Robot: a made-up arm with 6 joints.
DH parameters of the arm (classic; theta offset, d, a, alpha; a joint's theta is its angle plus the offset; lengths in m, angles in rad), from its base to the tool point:
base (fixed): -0.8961 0 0.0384 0
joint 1: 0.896 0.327 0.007 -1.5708
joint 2: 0.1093 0 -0.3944 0
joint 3: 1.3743 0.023 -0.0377 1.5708
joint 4: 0 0.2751 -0.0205 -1.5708
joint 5: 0 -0.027 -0.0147 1.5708
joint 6: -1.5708 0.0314 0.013 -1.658
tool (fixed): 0 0.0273 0 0
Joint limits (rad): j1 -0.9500..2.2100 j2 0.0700..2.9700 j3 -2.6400..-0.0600 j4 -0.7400..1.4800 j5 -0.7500..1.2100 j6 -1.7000..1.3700
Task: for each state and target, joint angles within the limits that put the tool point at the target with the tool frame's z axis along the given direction. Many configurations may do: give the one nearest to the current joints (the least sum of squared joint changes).
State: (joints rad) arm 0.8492 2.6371 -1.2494 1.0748 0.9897 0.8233
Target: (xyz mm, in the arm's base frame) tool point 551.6 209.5 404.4 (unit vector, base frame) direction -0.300 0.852 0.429
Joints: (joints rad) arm 0.4009 2.3893 -1.6392 0.8528 0.2888 1.0699
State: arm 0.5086 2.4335 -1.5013 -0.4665 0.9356 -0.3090
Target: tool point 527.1 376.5 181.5 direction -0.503 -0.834 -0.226
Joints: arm 0.7076 2.9660 -2.1125 -0.2783 0.4486 -0.0747
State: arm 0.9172 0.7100 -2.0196 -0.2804 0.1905 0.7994
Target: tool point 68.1 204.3 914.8 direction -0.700 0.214 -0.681
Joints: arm 1.3472 1.4700 -1.9648 -0.0848 0.4138 0.8967
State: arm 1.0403 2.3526 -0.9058 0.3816 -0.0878 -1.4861
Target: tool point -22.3 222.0 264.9 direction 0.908 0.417 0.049
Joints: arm 1.8727 2.3620 -0.2088 0.0258 -0.1388 -1.7000
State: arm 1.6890 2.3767 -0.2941 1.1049 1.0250 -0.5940
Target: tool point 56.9 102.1 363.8 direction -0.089 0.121 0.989
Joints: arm 1.2361 2.2833 -0.0600 1.1885 1.1629 -0.3899
